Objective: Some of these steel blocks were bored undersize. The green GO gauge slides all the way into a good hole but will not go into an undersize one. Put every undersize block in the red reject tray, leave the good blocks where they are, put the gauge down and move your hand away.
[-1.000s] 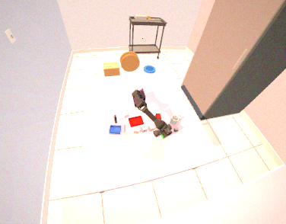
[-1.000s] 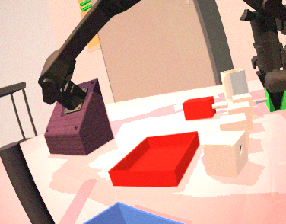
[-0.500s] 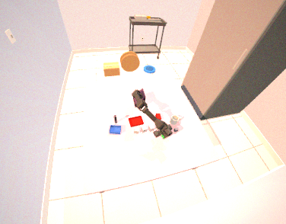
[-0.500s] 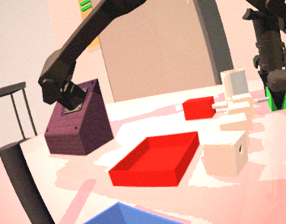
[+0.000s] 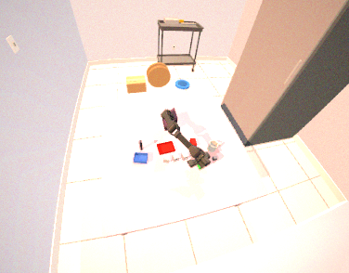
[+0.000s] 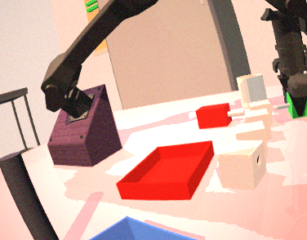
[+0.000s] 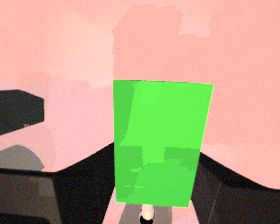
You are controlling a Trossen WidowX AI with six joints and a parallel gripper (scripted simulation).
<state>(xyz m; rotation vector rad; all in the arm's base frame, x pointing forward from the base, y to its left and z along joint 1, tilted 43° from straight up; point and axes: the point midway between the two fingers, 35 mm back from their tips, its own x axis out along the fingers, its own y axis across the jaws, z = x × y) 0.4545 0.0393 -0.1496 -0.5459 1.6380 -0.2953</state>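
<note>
Now: gripper tip 2 cm below the green GO gauge, 1 cm to the left of it and 1 cm past it. Round my gripper tip: red gauge: 18 cm behind, 2 cm to the left, 1 cm above; red reject tray: 24 cm to the right, 21 cm behind; blue tray: 47 cm to the right, 14 cm behind.
</note>
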